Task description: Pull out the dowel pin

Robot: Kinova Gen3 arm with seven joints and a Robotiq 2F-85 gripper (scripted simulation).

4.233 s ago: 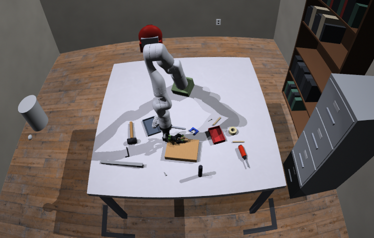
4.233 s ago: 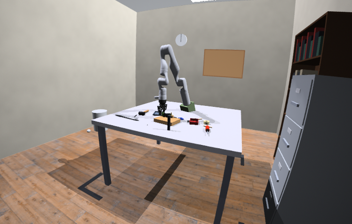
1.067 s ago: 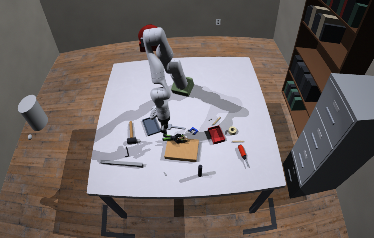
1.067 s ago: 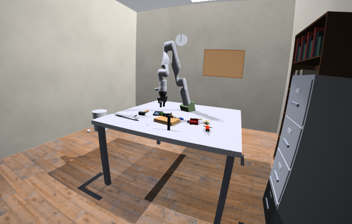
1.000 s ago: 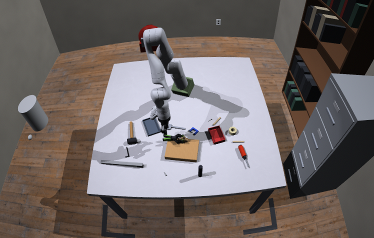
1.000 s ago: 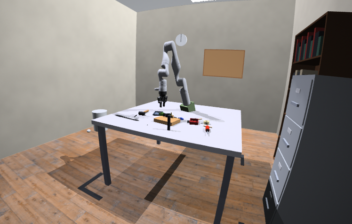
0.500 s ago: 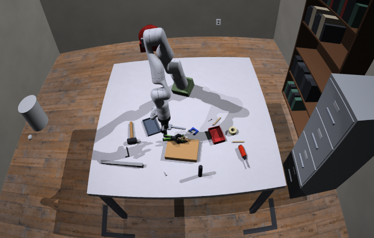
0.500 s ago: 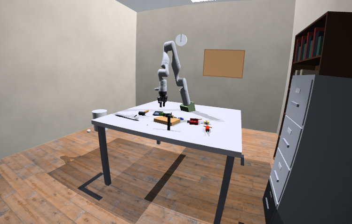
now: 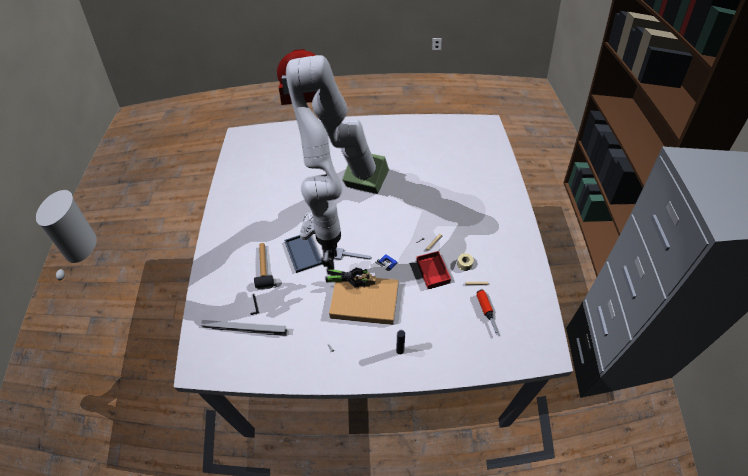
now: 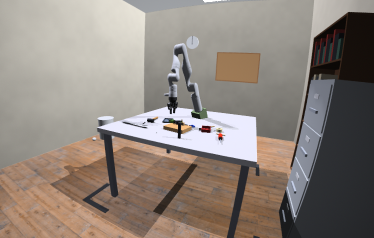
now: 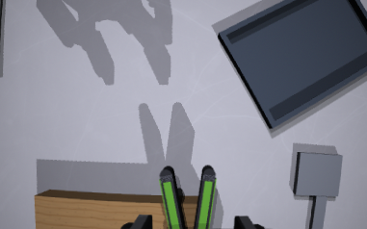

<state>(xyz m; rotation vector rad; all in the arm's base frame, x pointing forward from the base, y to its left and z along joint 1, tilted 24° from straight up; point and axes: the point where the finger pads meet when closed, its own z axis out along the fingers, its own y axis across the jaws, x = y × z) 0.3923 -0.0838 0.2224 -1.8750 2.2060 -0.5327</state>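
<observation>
The round dowel pin is 110 mm to the left of my hand, 80 mm below it and 20 mm ahead of it. Round my hand: grey t-shaped tool (130 mm below, 110 mm behind, 40 mm to the left); then wooden bench board (110 mm below, 90 mm to the left, 80 mm ahead); then wooden block (110 mm to the left, 90 mm below, 20 mm ahead).
</observation>
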